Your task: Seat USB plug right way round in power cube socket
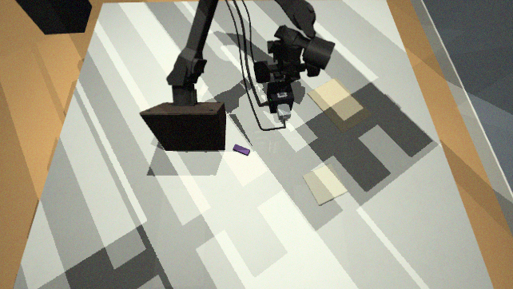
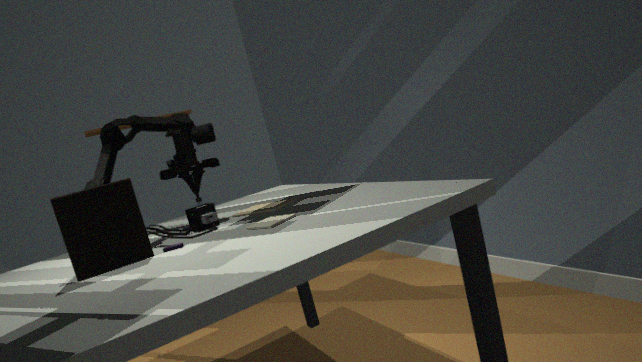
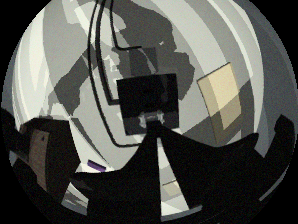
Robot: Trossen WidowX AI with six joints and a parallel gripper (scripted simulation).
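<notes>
My gripper tip is 2 cm above the USB plug. The rest, counted from my gripper tip: small purple stick: 16 cm to the right, 15 cm behind, 12 cm below.
</notes>
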